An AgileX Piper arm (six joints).
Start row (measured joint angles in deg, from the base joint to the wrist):
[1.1, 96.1, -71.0, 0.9, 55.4, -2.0]
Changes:
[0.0, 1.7, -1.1, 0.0, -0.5, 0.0]
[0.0, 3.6, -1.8, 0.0, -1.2, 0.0]
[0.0, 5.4, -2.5, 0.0, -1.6, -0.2]
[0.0, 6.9, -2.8, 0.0, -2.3, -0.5]
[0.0, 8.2, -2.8, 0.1, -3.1, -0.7]
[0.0, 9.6, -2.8, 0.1, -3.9, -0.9]
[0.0, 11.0, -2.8, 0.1, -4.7, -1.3]
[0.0, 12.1, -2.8, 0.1, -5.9, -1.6]
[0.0, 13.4, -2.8, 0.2, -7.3, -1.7]
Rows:
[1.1, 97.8, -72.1, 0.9, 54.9, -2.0]
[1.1, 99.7, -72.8, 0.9, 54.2, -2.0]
[1.1, 101.5, -73.5, 0.9, 53.8, -2.2]
[1.1, 103.0, -73.8, 0.9, 53.1, -2.5]
[1.1, 104.3, -73.8, 1.0, 52.3, -2.7]
[1.1, 105.7, -73.8, 1.0, 51.5, -2.9]
[1.1, 107.1, -73.8, 1.0, 50.7, -3.3]
[1.1, 108.2, -73.8, 1.0, 49.5, -3.6]
[1.1, 109.5, -73.8, 1.1, 48.1, -3.7]

